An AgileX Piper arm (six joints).
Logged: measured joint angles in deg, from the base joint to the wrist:
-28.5 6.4 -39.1 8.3 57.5 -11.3
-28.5 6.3 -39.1 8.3 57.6 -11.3
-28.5 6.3 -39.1 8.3 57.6 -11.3
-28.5 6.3 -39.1 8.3 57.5 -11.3
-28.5 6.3 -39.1 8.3 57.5 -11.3
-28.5 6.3 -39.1 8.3 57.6 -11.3
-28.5 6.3 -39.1 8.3 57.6 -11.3
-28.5 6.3 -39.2 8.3 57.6 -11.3
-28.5 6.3 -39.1 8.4 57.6 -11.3
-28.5 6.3 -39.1 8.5 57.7 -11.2
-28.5 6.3 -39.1 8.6 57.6 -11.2
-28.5 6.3 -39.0 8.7 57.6 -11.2
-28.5 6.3 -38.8 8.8 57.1 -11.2
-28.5 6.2 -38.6 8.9 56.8 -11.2
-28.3 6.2 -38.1 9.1 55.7 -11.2
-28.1 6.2 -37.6 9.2 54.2 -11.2
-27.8 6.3 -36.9 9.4 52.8 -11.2
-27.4 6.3 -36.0 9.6 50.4 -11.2
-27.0 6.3 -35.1 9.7 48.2 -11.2
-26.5 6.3 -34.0 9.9 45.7 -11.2
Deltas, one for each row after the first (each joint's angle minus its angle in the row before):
0.0 -0.1 0.0 0.0 0.1 0.0
0.0 0.0 0.0 0.0 0.0 0.0
0.0 0.0 0.0 0.0 -0.1 0.0
0.0 0.0 0.0 0.0 0.0 0.0
0.0 0.0 0.0 0.0 0.1 0.0
0.0 0.0 0.0 0.0 0.0 0.0
0.0 0.0 -0.1 0.0 0.0 0.0
0.0 0.0 0.1 0.1 0.0 0.0
0.0 0.0 0.0 0.1 0.1 0.1
0.0 0.0 0.0 0.1 -0.1 0.0
0.0 0.0 0.1 0.1 0.0 0.0
0.0 0.0 0.2 0.1 -0.5 0.0
0.0 -0.1 0.2 0.1 -0.3 0.0
0.2 0.0 0.5 0.2 -1.1 0.0
0.2 0.0 0.5 0.1 -1.5 0.0
0.3 0.1 0.7 0.2 -1.4 0.0
0.4 0.0 0.9 0.2 -2.4 0.0
0.4 0.0 0.9 0.1 -2.2 0.0
0.5 0.0 1.1 0.2 -2.5 0.0

